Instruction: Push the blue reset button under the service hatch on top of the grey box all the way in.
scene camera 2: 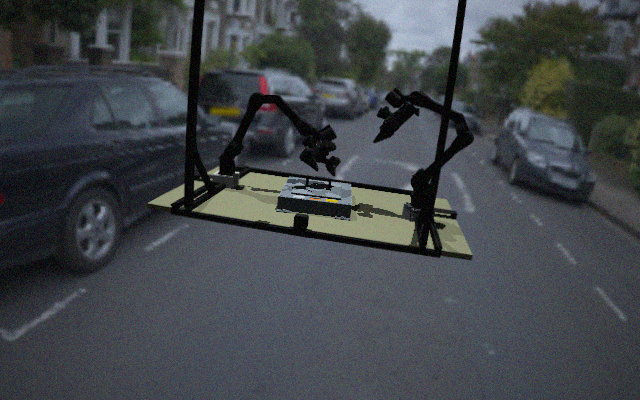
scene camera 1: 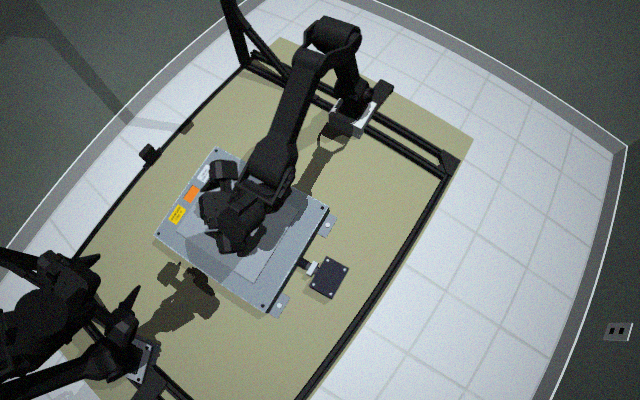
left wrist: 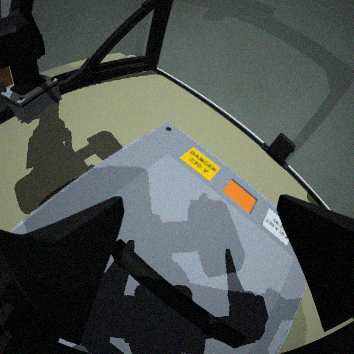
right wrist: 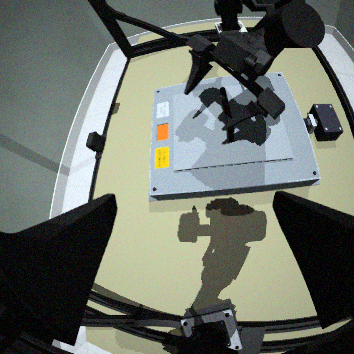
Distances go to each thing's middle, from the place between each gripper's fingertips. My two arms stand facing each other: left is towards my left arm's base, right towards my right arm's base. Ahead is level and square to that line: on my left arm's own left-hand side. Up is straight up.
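Labels:
Here is the service hatch (scene camera 1: 261, 243), and my left hand is 40 mm to the right of it, 40 mm short of it and 60 mm above it.
That same service hatch, as I see it, is 21 cm to the left of my right hand and 22 cm below it.

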